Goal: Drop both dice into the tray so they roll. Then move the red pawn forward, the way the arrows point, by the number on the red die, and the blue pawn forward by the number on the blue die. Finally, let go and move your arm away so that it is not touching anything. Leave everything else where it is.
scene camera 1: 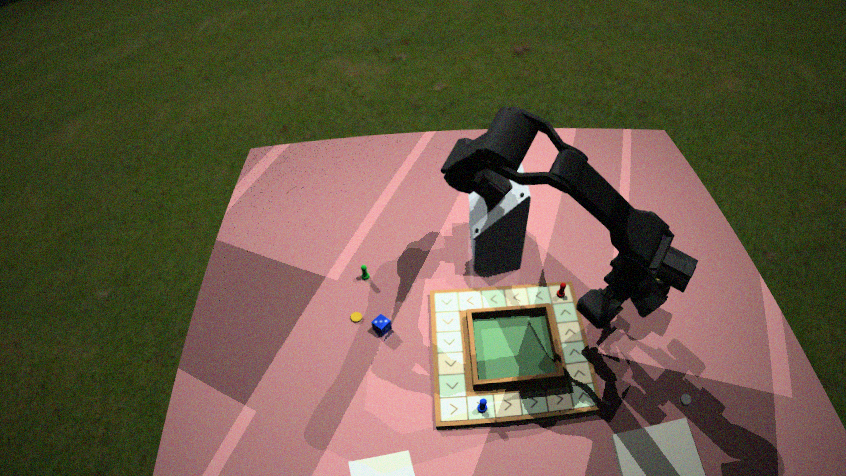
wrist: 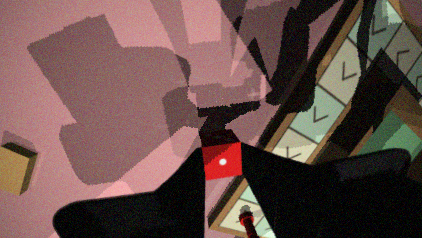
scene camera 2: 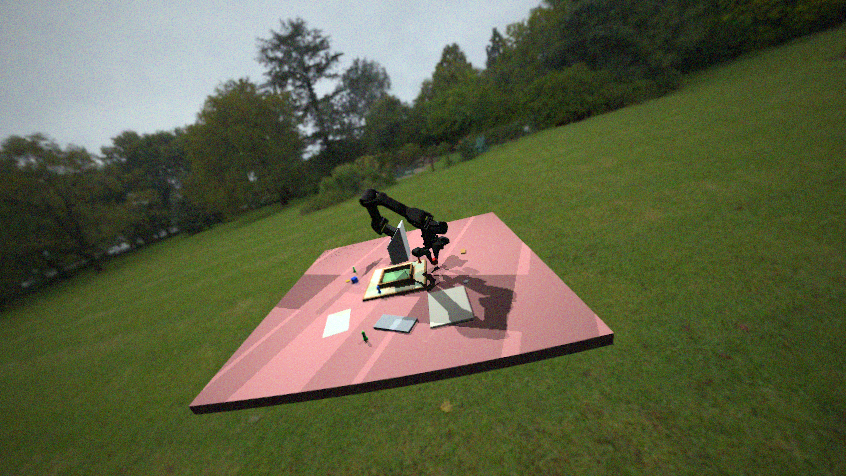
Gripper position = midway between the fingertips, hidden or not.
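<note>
You'd see a green tray (scene camera 1: 516,345) here, and my gripper (scene camera 1: 607,314) is in that same view. The wrist view has my gripper (wrist: 218,150) as well.
</note>
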